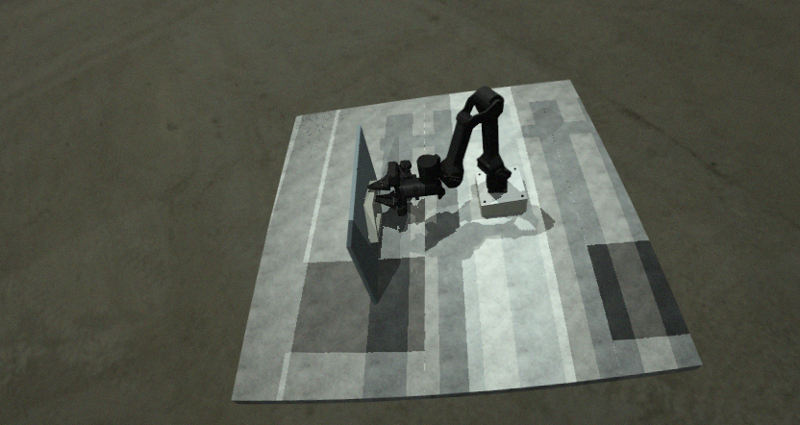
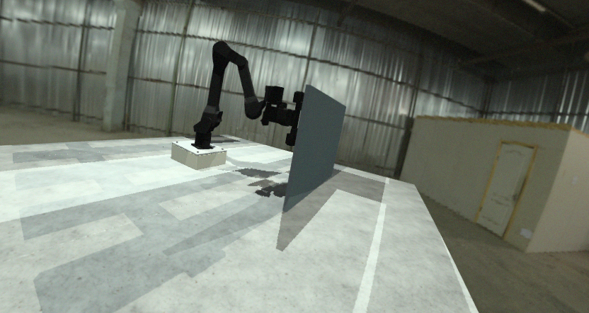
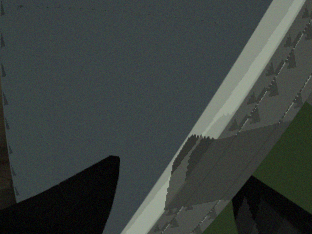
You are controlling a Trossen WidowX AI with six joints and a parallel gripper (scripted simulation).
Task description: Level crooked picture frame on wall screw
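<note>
The picture frame lies 2 cm to the left of my gripper tip and 6 cm below it. The rest, counted from my gripper tip: grey-blue wall panel: 1 cm ahead, 2 cm to the left, 7 cm below.
</note>
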